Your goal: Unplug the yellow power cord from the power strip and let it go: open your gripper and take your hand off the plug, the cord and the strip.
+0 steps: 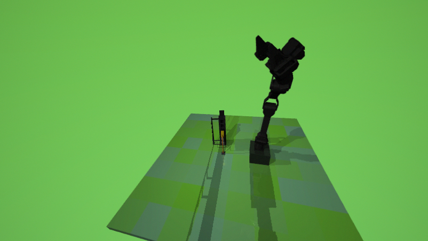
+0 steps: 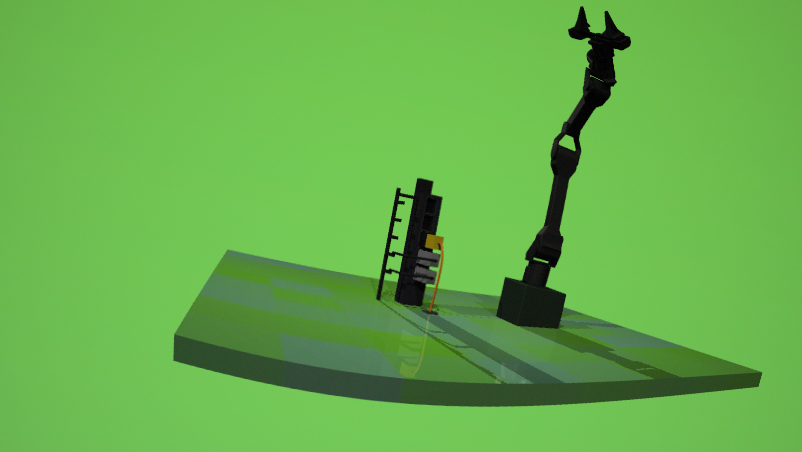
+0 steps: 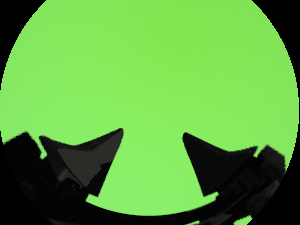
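Now: the yellow plug 660 mm below my gripper tip, 370 mm to the right of it and 230 mm ahead of it. From my gripper tip the other things lie so: black ladder-like rack 700 mm below, 410 mm to the right, 330 mm ahead.
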